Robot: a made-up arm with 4 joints.
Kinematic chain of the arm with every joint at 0, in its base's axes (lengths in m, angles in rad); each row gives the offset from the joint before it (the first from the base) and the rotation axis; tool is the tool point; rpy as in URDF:
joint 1: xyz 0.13 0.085 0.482 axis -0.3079 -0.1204 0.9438
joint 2: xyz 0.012 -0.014 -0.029 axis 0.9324 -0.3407 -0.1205
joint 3: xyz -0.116 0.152 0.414 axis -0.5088 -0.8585 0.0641
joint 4: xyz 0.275 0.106 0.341 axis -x
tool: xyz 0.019 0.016 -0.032 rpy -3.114 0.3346 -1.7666
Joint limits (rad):
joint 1: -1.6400..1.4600
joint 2: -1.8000..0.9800
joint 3: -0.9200..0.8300
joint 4: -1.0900..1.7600
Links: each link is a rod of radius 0.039 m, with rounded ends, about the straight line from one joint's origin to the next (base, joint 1, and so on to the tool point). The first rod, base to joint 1, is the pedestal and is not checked.
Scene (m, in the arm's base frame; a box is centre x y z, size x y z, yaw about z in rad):
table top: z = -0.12
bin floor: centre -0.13 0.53 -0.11 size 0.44 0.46 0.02 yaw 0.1
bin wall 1: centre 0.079 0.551 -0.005 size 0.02 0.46 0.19 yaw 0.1
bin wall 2: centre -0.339 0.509 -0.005 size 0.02 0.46 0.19 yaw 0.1
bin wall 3: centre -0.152 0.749 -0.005 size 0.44 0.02 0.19 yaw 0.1
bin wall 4: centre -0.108 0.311 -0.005 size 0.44 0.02 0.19 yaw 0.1
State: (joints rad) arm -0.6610 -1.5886 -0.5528 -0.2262
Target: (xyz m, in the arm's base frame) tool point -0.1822 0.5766 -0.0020
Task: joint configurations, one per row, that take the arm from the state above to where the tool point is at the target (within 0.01 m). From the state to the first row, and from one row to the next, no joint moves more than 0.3 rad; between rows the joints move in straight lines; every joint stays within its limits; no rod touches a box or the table.
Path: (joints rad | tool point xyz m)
1: -0.3802 -1.5140 -0.5734 -0.2034 | 0.6127 0.4911 0.2205
2: -0.0994 -1.4394 -0.5939 -0.1806 | 0.5152 0.5846 0.2418
3: 0.1814 -1.3648 -0.6145 -0.1578 | 0.3917 0.6542 0.2525
4: 0.4622 -1.2902 -0.6351 -0.1350 | 0.2500 0.6918 0.2538
5: 0.7430 -1.2156 -0.6556 -0.1123 | 0.0998 0.6921 0.2479
6: 1.0238 -1.1410 -0.6762 -0.0895 | -0.0479 0.6532 0.2380
7: 1.3046 -1.0664 -0.6968 -0.0667 | -0.1822 0.5766 0.2274
8: 1.1953 -1.2678 -0.4606 -0.1119 | -0.1878 0.5925 0.1202
9: 1.0861 -1.4692 -0.2244 -0.1572 | -0.1822 0.5766 -0.0020

